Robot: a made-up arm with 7 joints.
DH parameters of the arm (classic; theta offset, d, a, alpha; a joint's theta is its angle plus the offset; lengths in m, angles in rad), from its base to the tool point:
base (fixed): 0 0.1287 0 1.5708
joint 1: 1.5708 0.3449 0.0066 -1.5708
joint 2: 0 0.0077 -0.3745 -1.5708
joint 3: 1.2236 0 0.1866 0
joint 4: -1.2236 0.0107 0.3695 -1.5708
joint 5: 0.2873 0 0.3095 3.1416
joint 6: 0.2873 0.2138 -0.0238 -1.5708
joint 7: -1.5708 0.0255 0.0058 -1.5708
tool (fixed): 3.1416 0.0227 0 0
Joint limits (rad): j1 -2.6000..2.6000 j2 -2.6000..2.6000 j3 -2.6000..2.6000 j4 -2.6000..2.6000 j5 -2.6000..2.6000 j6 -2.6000..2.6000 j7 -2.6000..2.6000
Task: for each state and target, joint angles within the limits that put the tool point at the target. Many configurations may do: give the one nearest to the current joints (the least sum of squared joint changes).
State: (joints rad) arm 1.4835 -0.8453 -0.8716 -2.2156 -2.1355 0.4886 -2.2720
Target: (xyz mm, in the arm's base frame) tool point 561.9 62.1 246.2
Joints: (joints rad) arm 1.3840 -0.2326 -0.7273 -2.1849 -1.9308 0.5159 -2.2776
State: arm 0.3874 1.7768 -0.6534 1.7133 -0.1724 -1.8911 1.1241
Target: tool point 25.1 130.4 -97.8
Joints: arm 0.2747 1.9908 -0.9067 1.0572 -0.2771 -1.8172 1.1460
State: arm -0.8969 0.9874 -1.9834 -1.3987 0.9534 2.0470 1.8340
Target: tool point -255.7 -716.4 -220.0
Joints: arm -1.0313 0.1785 -2.0673 -1.5245 1.3003 1.9757 1.8174
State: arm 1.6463 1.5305 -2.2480 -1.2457 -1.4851 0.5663 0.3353
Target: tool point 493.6 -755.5 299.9
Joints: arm 1.4942 1.1877 -2.2871 -1.3249 -1.6253 0.5514 0.3346
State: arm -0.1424 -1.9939 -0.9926 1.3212 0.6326 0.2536 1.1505
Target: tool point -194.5 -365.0 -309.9
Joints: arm 0.2100 -2.4914 -1.2984 1.1781 0.7106 0.2013 1.0940
